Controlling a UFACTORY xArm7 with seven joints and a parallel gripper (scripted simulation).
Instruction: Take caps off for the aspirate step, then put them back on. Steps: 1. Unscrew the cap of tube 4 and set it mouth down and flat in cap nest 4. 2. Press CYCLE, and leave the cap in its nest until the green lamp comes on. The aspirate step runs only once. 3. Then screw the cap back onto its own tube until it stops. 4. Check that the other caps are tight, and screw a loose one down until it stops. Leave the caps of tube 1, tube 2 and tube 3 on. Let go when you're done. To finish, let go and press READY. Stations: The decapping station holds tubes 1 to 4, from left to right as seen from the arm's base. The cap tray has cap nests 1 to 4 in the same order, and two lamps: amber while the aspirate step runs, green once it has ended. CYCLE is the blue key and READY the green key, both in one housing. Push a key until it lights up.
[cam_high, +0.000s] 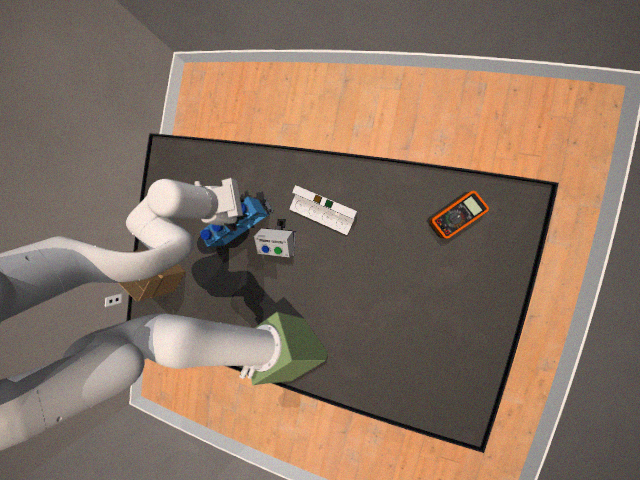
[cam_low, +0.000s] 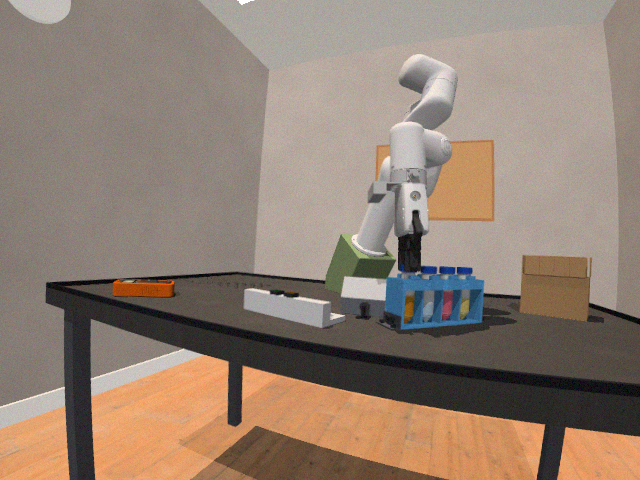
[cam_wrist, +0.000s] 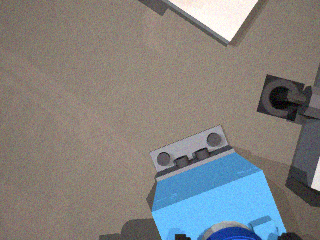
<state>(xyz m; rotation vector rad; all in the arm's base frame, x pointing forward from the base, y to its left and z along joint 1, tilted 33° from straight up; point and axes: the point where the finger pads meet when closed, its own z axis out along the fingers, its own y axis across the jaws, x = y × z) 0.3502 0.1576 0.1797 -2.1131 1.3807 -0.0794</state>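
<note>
Now: the tube neck 10 mm below my hand. The rest, counted from my hand: blue cycle key (110 mm behind, 100 mm to the right, 60 mm below); then blue cap (10 mm below); then key housing (80 mm behind, 110 mm to the right, 80 mm below).
</note>
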